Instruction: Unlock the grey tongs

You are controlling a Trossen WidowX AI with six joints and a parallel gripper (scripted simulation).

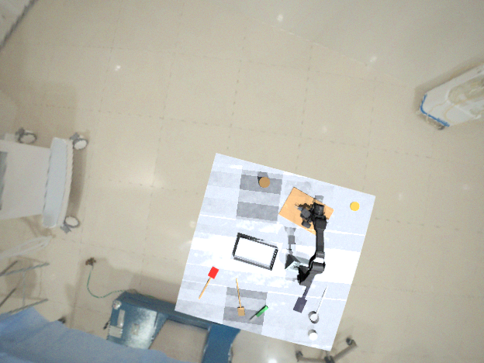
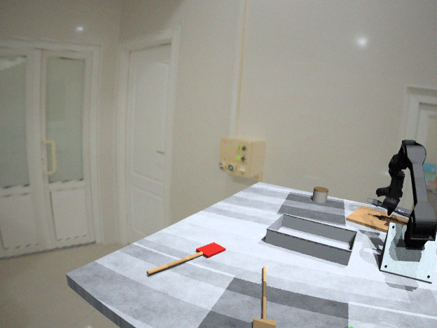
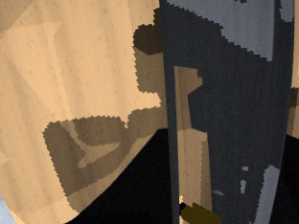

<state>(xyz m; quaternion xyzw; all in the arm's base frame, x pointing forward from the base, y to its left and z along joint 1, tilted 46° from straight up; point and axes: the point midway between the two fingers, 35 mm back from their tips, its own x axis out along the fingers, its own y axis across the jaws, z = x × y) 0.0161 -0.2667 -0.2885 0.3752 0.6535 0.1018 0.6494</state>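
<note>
The yellow lock piece is 40 mm above my gripper tip and 10 mm to the left of it. Also, from my gripper tip: yellow disc (380 mm behind, 90 mm to the right, 40 mm below); cork-lidded jar (360 mm ahead, 180 mm to the right, 10 mm below); wooden board (40 mm below).
</note>
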